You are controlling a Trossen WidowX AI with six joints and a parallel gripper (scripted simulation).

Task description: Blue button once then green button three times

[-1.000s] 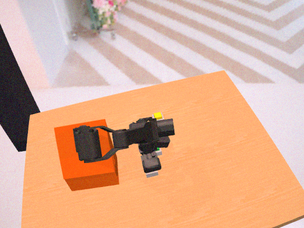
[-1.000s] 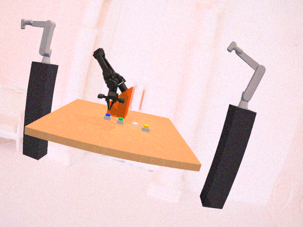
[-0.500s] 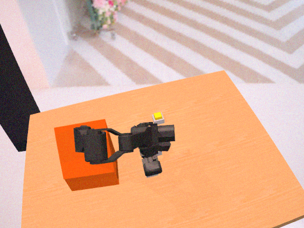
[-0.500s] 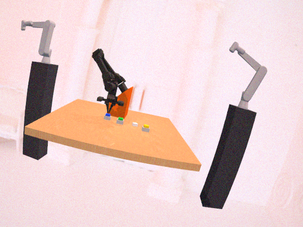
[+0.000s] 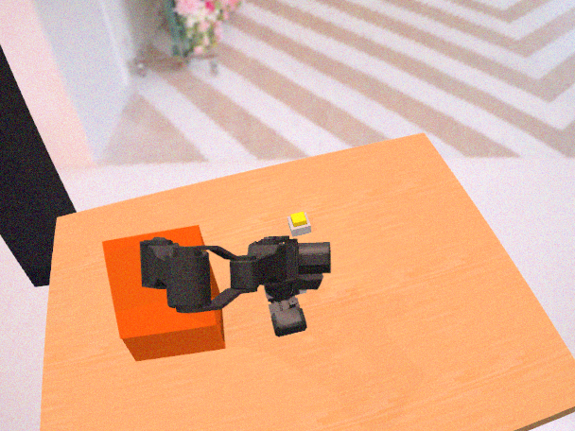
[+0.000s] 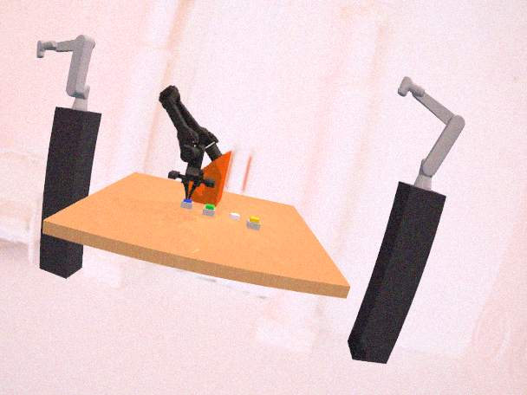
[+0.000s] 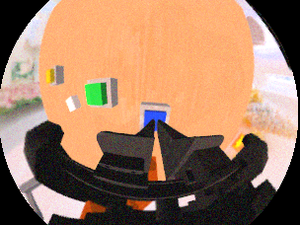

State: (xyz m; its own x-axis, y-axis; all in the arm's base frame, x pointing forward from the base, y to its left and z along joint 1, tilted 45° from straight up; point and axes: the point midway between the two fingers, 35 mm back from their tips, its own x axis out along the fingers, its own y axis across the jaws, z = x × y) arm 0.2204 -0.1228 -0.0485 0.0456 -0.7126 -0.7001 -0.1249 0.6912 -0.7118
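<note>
Right now my gripper tip is 1 cm above the blue button. Also, from my gripper tip: green button (3 cm ahead, 10 cm to the left); then yellow button (6 cm ahead, 28 cm to the left); then small white block (1 cm behind, 20 cm to the left, 2 cm below).
</note>
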